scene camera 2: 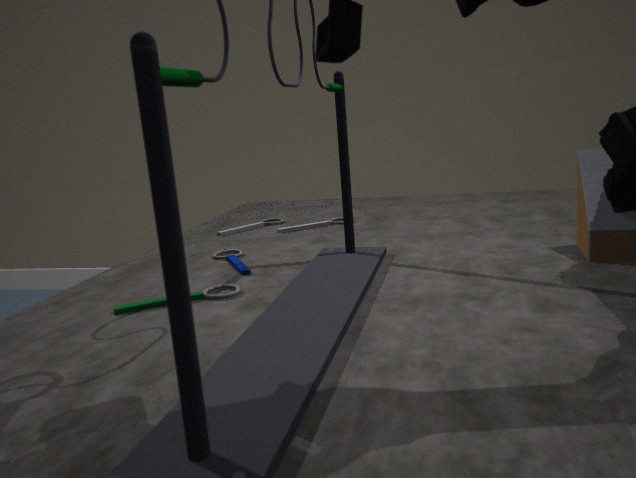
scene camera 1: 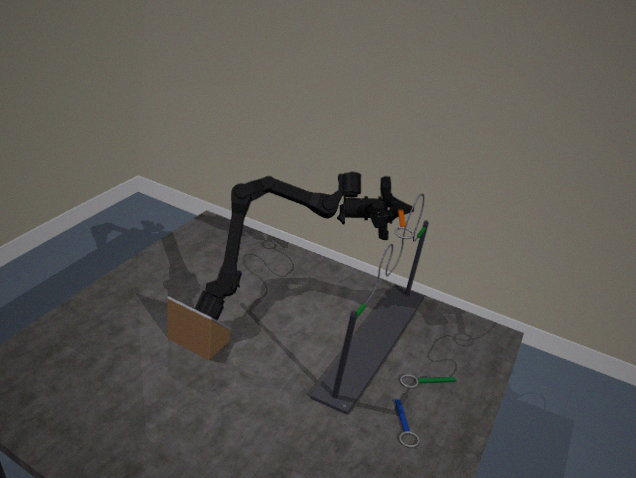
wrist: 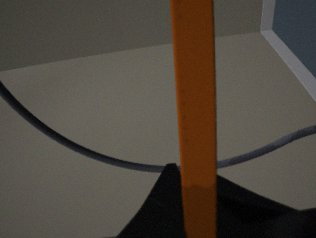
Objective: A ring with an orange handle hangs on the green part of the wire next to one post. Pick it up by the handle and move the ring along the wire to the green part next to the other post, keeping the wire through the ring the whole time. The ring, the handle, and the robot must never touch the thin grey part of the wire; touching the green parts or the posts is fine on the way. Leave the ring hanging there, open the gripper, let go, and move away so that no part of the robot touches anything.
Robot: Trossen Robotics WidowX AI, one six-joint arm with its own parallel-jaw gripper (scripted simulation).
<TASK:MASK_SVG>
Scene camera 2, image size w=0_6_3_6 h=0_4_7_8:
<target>gripper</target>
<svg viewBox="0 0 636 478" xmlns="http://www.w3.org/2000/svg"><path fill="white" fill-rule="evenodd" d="M329 0L328 17L317 26L316 61L341 63L360 49L362 5L351 0Z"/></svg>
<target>green-handled ring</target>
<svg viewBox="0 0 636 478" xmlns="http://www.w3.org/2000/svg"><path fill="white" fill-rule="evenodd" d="M167 297L115 306L114 314L118 315L167 306ZM241 288L232 284L212 286L203 292L191 293L191 301L204 298L229 298L237 295ZM236 289L227 294L207 294L218 289Z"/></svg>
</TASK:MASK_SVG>
